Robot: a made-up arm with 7 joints. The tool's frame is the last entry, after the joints. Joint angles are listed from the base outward. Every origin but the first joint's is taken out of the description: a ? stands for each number. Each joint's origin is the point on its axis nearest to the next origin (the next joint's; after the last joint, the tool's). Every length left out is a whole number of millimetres.
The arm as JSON. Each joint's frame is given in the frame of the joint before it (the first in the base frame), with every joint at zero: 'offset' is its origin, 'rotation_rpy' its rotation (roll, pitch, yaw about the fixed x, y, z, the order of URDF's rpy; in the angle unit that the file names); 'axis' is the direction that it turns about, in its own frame. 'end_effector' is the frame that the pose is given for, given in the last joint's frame.
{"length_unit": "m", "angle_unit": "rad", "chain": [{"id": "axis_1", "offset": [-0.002, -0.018, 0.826], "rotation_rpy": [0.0, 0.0, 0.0], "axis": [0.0, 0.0, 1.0]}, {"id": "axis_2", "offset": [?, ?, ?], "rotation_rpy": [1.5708, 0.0, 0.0], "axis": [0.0, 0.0, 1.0]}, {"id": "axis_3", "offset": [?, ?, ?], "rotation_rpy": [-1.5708, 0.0, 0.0], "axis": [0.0, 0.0, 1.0]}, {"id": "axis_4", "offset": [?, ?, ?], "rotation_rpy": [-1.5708, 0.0, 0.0], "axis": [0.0, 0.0, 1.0]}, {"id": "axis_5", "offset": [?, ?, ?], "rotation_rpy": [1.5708, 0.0, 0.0], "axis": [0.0, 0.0, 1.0]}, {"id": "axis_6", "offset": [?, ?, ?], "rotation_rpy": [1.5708, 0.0, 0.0], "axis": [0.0, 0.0, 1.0]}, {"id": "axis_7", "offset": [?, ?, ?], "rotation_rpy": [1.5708, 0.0, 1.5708], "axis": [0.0, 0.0, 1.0]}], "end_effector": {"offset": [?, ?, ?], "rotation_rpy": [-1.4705, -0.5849, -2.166]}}
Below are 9 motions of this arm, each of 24 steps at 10 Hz.
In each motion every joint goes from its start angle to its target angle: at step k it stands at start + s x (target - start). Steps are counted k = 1, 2, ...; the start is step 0. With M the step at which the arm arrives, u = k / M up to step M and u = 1 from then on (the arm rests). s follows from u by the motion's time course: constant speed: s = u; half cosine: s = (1 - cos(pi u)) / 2; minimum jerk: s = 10 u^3 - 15 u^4 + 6 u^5.
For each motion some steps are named. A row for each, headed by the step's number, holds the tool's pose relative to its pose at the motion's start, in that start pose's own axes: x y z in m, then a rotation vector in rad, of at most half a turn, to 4 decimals.
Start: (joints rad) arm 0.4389 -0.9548 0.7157 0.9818 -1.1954 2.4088 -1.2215
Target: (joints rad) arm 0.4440 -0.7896 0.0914 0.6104 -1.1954 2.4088 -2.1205
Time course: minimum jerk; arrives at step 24
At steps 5, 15, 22, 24:
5: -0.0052 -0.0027 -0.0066 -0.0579 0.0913 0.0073
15: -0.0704 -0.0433 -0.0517 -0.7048 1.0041 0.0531
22: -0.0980 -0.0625 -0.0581 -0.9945 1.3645 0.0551
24: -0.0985 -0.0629 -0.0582 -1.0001 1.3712 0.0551

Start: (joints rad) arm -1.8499 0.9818 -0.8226 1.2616 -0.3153 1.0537 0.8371
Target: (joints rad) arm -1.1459 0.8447 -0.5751 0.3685 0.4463 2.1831 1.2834
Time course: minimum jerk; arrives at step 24
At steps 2, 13, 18, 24:
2: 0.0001 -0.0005 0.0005 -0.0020 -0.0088 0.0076
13: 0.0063 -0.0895 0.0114 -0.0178 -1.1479 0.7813
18: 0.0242 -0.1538 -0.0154 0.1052 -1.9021 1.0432
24: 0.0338 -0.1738 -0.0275 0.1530 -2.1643 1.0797

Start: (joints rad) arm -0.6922 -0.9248 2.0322 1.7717 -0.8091 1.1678 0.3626
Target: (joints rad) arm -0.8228 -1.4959 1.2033 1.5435 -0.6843 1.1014 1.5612
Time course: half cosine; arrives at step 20
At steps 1, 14, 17, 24:
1: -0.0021 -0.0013 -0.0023 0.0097 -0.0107 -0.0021
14: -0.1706 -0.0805 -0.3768 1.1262 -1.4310 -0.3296
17: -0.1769 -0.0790 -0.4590 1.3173 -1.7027 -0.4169
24: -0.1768 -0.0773 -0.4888 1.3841 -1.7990 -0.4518

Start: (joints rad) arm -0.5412 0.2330 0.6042 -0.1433 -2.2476 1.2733 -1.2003
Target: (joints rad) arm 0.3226 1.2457 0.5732 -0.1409 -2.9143 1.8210 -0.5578
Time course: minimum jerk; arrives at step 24
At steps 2, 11, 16, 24:
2: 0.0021 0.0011 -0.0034 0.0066 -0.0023 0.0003
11: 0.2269 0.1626 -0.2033 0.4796 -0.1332 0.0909
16: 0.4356 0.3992 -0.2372 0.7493 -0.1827 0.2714
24: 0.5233 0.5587 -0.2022 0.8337 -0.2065 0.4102

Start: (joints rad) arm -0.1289 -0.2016 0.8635 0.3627 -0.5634 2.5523 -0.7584
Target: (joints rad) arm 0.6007 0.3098 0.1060 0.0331 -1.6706 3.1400 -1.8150
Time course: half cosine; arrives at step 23
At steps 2, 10, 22, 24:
2: -0.0021 -0.0073 0.0052 -0.0389 0.0107 -0.0203
10: -0.0827 -0.1451 0.0933 -0.7365 0.3071 -0.5613
22: -0.2800 -0.2742 0.1134 -1.5095 1.0325 -1.5427
24: -0.2816 -0.2748 0.1129 -1.5149 1.0385 -1.5495

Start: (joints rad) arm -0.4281 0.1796 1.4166 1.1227 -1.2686 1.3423 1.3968
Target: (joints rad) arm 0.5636 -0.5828 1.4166 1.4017 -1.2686 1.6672 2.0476
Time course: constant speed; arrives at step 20
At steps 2, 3, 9, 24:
2: -0.0232 -0.0105 -0.0054 0.0867 -0.1301 0.1150
3: -0.0326 -0.0162 -0.0094 0.1322 -0.1925 0.1742
9: -0.0574 -0.0488 -0.0466 0.4377 -0.5245 0.5496
24: 0.0153 -0.0456 -0.1277 1.1579 -0.8726 1.2863

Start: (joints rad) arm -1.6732 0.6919 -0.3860 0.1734 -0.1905 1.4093 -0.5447
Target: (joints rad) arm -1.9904 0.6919 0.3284 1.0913 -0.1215 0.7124 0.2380
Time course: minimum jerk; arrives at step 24
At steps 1, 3, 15, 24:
1: 0.0002 0.0000 0.0000 0.0005 -0.0005 0.0011
3: 0.0050 0.0001 0.0010 0.0129 -0.0120 0.0262
15: 0.2178 0.1236 0.1026 0.6103 -0.1932 1.1819
24: 0.2663 0.2290 0.1568 0.8306 -0.0037 1.5767

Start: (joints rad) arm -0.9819 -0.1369 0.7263 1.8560 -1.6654 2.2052 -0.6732
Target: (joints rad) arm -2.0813 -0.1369 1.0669 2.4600 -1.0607 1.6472 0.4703
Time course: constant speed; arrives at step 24
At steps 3, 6, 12, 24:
3: 0.0328 0.0252 -0.0033 0.2082 -0.1814 0.1552
6: 0.0624 0.0546 -0.0026 0.4336 -0.3526 0.3030
12: 0.1090 0.1209 0.0119 0.9334 -0.6599 0.5718
24: 0.1465 0.2454 0.0867 2.1183 -1.0838 0.9687

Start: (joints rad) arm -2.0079 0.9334 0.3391 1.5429 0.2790 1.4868 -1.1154
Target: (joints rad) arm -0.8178 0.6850 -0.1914 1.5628 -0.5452 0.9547 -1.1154
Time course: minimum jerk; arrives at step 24
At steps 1, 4, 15, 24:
1: -0.0001 -0.0001 -0.0003 -0.0001 -0.0001 0.0003
4: -0.0030 -0.0035 -0.0137 -0.0045 -0.0074 0.0183
15: 0.0880 -0.0823 -0.2194 -0.2143 -0.1093 0.4453
24: 0.1733 -0.1153 -0.2351 -0.3802 -0.1078 0.6117

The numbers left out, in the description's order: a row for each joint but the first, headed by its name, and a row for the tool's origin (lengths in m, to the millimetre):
axis_2: -0.03 -0.007 0.0
axis_3: -0.014 0.394 0.0
axis_4: -0.004 0.062 0.0
axis_5: -0.006 -0.301 0.0
axis_6: -0.012 -0.082 0.0
axis_7: -0.012 0.082 0.0
tool: -0.025 0.018 0.0

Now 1 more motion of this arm.
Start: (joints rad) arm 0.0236 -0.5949 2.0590 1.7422 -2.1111 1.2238 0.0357
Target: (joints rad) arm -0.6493 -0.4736 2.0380 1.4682 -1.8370 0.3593 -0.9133
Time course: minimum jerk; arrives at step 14
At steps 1, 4, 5, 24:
1: 0.0001 -0.0004 -0.0005 0.0026 0.0051 0.0021
4: 0.0046 -0.0152 -0.0227 0.1078 0.2222 0.1065
5: 0.0079 -0.0246 -0.0404 0.1763 0.3715 0.1973
24: 0.0159 -0.0426 -0.2074 0.5294 1.1209 1.2238

